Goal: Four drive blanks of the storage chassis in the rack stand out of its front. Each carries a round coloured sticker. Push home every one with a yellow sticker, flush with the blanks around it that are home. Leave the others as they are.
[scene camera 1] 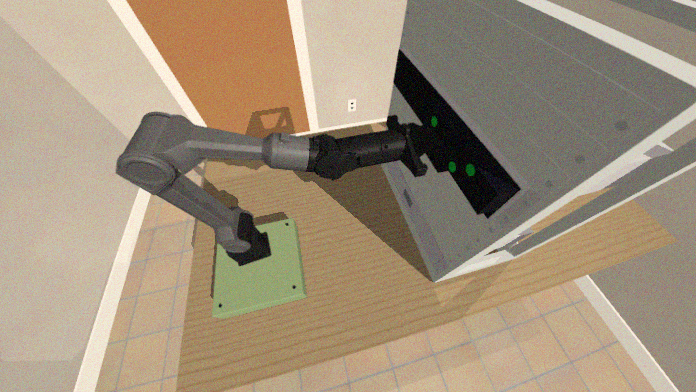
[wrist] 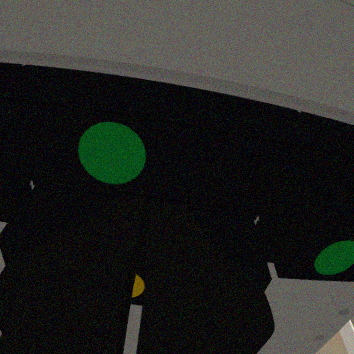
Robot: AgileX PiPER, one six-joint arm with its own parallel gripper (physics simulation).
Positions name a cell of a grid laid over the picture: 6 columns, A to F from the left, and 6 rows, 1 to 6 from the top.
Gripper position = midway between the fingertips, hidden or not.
Labels:
gripper: scene camera 1 D3; wrist C4
grey rack: scene camera 1 E2; wrist E2

